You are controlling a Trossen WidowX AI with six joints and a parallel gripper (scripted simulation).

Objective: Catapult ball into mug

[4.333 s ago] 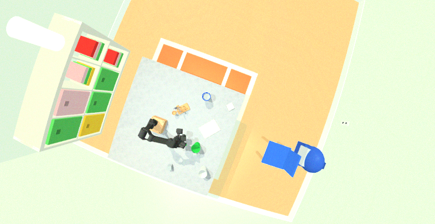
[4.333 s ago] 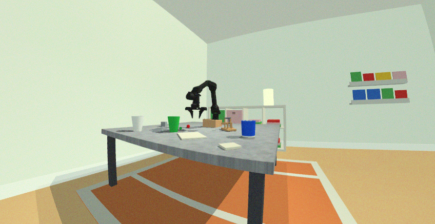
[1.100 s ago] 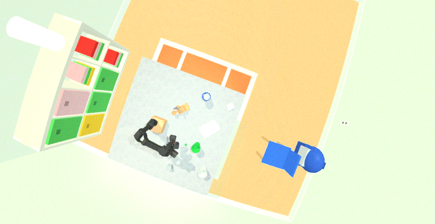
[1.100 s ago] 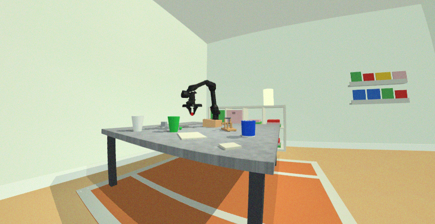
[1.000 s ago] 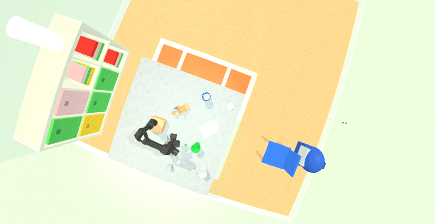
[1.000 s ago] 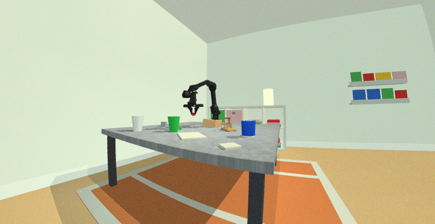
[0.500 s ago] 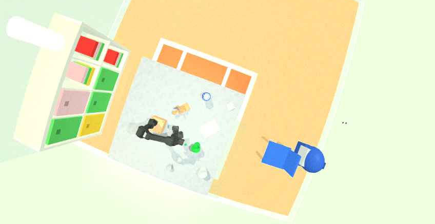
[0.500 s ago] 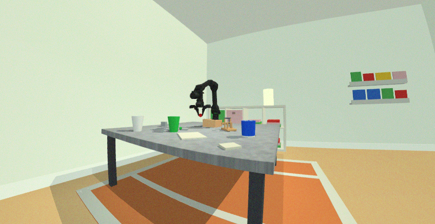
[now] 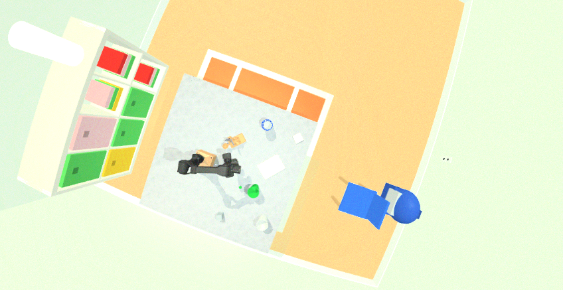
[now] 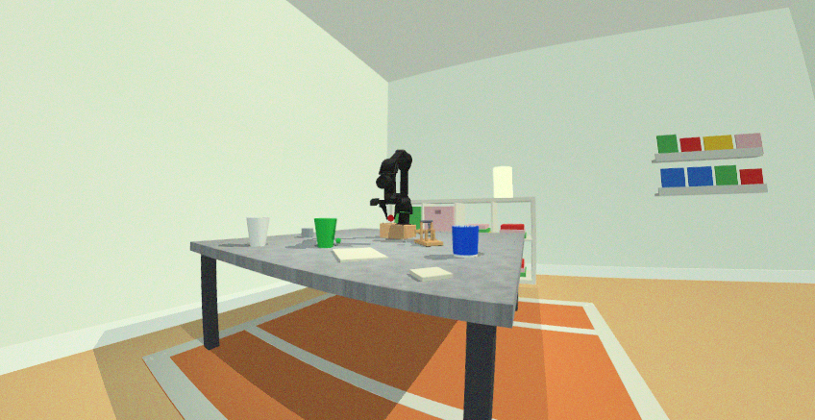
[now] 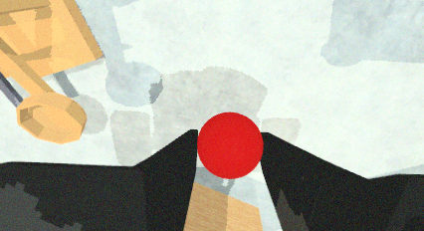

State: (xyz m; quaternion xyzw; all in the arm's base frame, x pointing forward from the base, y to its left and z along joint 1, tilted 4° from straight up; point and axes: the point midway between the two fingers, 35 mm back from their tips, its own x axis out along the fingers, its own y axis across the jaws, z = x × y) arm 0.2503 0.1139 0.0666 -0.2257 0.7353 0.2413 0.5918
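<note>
My gripper tip is 10 cm past the wooden catapult, 14 cm to the right of it and 6 cm above it. The rest, counted from my gripper tip: green ball (18 cm ahead, 17 cm to the right, 10 cm below); then green cup (29 cm ahead, 11 cm to the right, 8 cm below); then red ball (1 cm above).
</note>
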